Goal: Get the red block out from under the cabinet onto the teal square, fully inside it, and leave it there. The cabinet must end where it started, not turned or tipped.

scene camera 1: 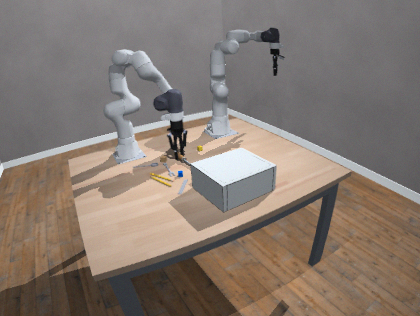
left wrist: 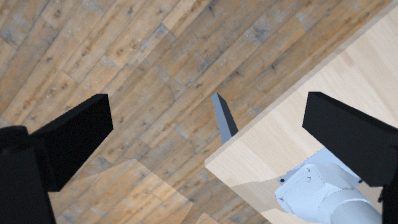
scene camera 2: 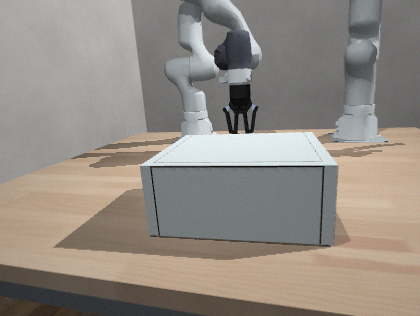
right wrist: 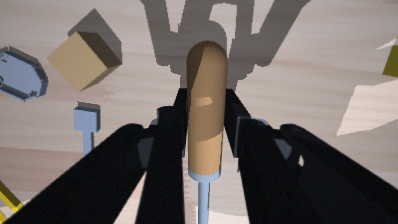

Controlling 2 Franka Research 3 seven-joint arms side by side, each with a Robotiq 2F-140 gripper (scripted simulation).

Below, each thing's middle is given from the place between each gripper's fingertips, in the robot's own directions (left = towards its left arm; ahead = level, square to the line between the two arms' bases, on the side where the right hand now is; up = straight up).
I see the brown block (right wrist: 84, 59) 90 mm to the right of my right hand, 30 mm behind it and 20 mm below it. From my right hand the other things lie so: wrench-like tool (right wrist: 87, 120): 110 mm to the right, 100 mm ahead, 30 mm below.
I see my left gripper 1100 mm to the left of the brown block, 400 mm above it and 230 mm short of it. The rest, counted from my left hand: wrench-like tool: 1120 mm to the right, 410 mm below, 360 mm ahead.
